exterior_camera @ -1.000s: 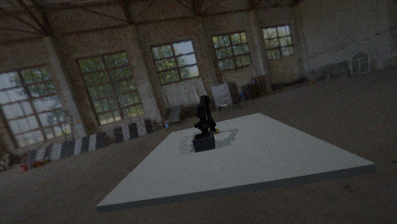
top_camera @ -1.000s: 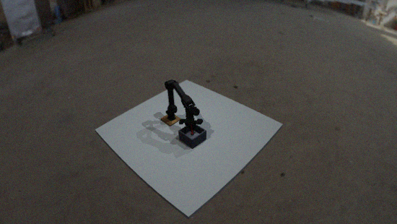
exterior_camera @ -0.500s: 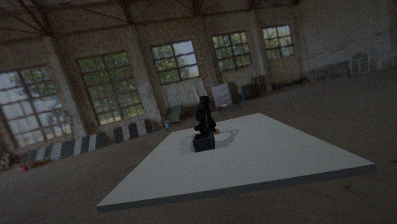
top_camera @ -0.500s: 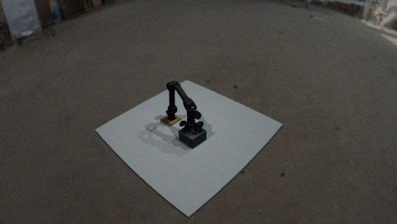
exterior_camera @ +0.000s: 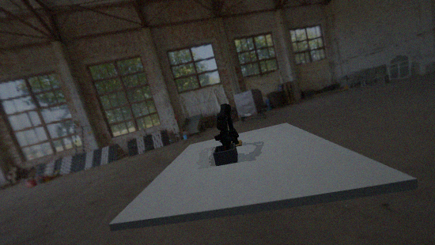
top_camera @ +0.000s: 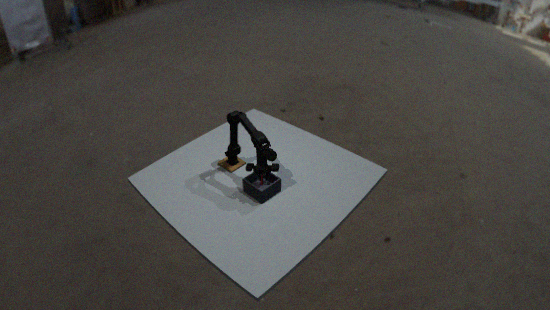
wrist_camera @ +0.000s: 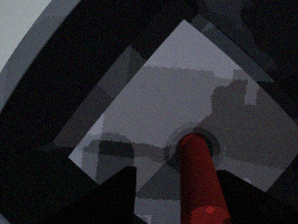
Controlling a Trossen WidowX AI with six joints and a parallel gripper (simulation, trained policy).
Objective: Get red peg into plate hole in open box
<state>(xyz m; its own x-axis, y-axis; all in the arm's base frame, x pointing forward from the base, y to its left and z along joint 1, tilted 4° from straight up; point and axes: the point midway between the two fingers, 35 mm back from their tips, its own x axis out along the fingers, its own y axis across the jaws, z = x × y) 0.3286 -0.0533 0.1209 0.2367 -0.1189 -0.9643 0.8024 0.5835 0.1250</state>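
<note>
The red peg lies 10 mm behind my gripper tip, 10 mm to the right of it and 10 mm below it. The rest, counted from my gripper tip: dark grey box (10 mm to the right, 50 mm below); then grey plate (10 mm to the right, 30 mm below).
</note>
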